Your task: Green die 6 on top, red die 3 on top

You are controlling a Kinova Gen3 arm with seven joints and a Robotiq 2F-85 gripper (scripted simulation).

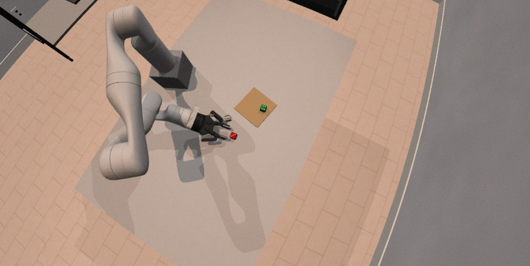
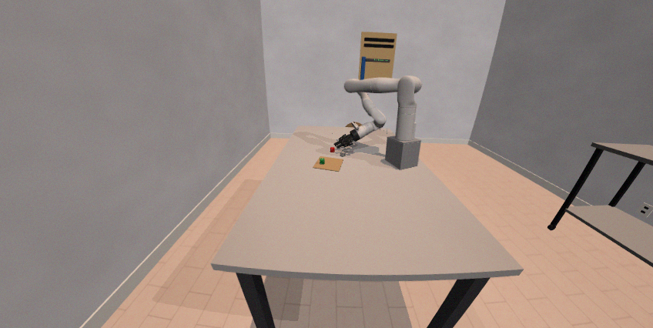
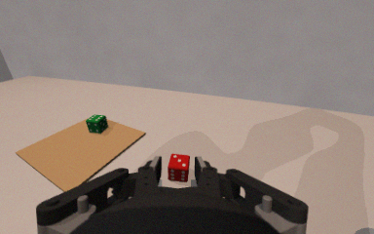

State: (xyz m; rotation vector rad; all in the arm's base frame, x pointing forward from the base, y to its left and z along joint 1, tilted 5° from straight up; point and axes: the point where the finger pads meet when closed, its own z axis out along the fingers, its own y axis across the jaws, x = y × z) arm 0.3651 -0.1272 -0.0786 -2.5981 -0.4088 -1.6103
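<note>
My hand is 30 mm short of the red die, 30 mm above it and 10 mm to the right of it. Round my hand: white die (60 mm to the left, 30 mm below, 30 mm behind); green die (180 mm to the left, 90 mm ahead, 30 mm below); tan mat (170 mm to the left, 50 mm ahead, 40 mm below).
</note>
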